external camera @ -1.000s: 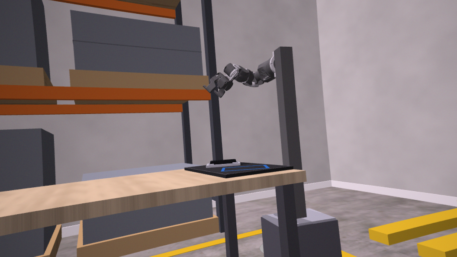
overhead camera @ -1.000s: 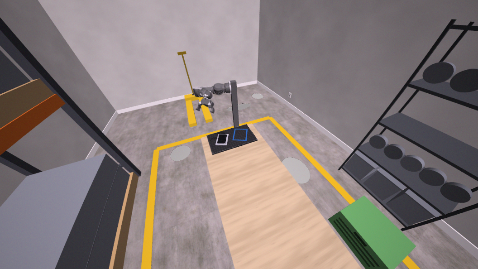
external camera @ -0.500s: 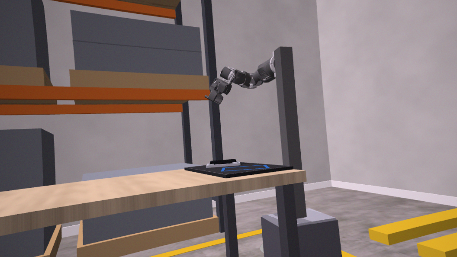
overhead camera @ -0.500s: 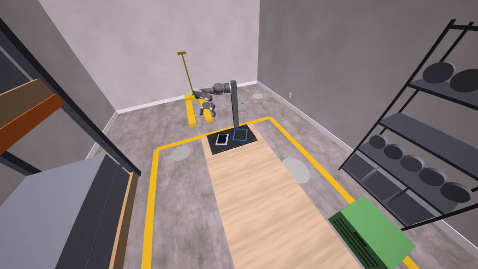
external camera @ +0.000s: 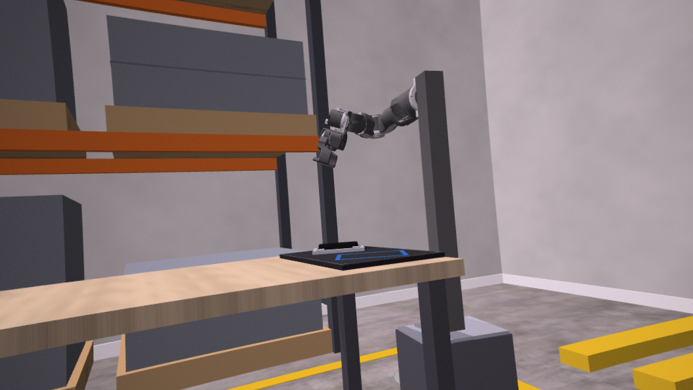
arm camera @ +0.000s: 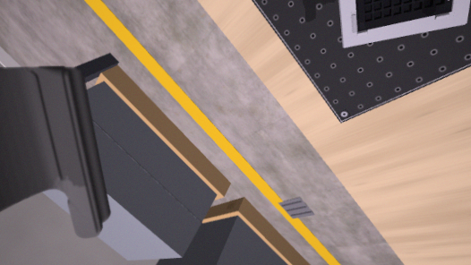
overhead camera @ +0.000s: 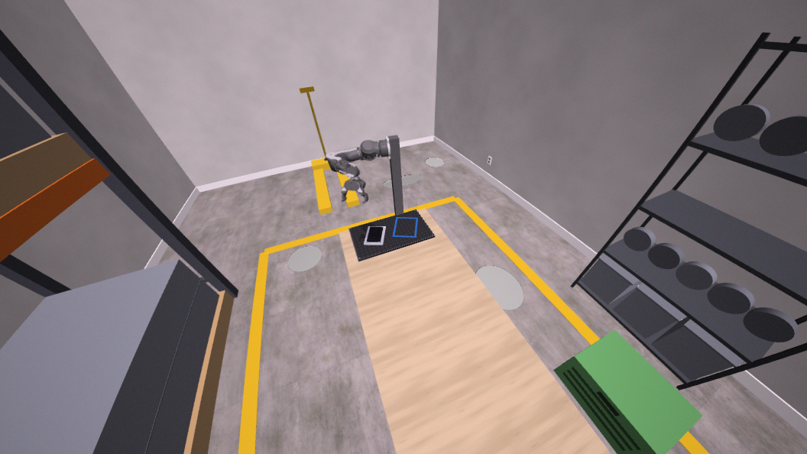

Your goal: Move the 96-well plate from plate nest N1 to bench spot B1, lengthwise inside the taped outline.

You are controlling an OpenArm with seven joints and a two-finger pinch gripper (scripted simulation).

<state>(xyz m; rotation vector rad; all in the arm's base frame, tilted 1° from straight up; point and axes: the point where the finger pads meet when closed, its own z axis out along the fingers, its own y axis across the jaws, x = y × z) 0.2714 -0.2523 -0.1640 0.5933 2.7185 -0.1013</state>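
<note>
The 96-well plate is 1 cm behind my hand, 8 cm to the left of it and 27 cm below it. From my hand the other things lie so: plate nest N1 (1 cm behind, 8 cm to the left, 29 cm below).
</note>
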